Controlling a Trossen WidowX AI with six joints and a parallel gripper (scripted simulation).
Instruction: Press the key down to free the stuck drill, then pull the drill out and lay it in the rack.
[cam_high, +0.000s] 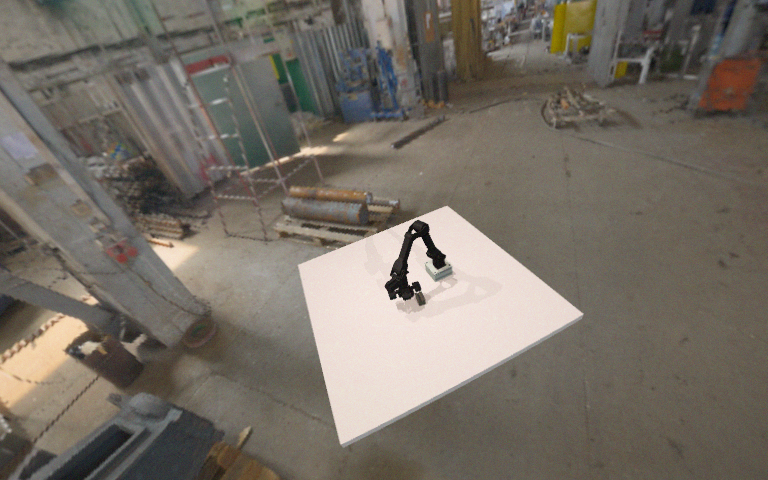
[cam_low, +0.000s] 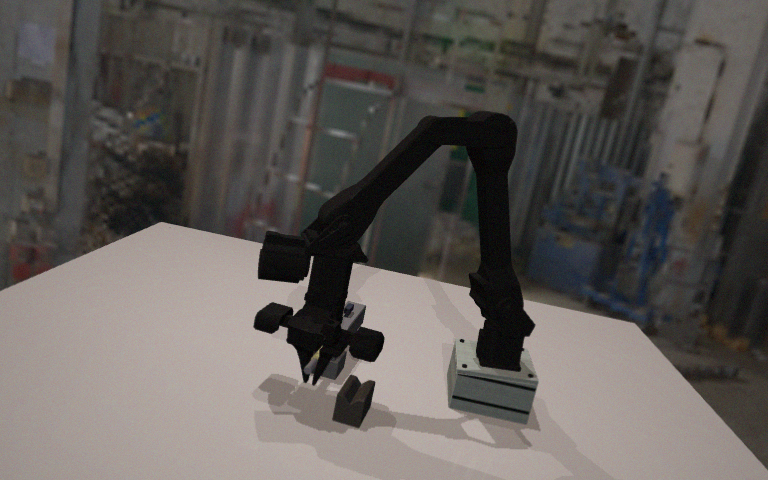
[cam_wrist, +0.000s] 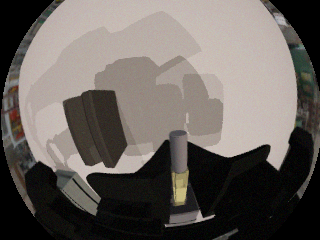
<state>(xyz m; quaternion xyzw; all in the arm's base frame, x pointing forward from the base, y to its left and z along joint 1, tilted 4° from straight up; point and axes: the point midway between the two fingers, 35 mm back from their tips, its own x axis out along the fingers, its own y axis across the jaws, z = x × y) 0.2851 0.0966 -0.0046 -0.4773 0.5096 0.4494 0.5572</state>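
The drill lies 40 mm to the right of my gripper tip, 40 mm above it and 10 mm behind it. Round my gripper tip: rack (70 mm behind, 40 mm to the left, 10 mm above).
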